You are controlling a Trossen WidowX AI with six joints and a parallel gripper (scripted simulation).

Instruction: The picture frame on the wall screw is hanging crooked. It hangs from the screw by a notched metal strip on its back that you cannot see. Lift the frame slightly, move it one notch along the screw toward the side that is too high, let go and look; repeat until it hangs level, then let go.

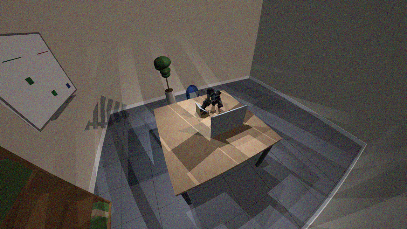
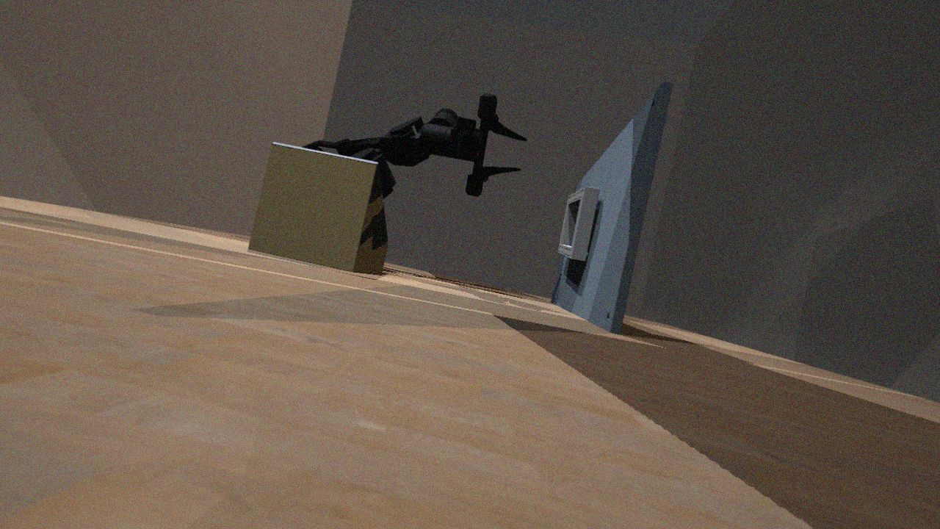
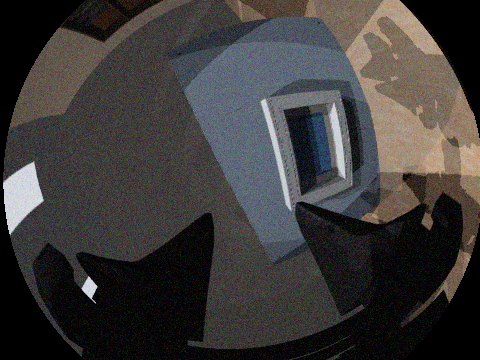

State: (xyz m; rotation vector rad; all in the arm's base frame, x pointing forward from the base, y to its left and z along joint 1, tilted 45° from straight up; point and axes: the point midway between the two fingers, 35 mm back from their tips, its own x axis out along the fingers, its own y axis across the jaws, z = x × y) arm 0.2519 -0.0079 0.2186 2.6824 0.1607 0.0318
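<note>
Right now the picture frame is 140 mm ahead of my gripper tip, 30 mm to the left of it and 110 mm below it. The rest, counted from my gripper tip: wall panel (150 mm ahead, 20 mm to the left, 130 mm below).
</note>
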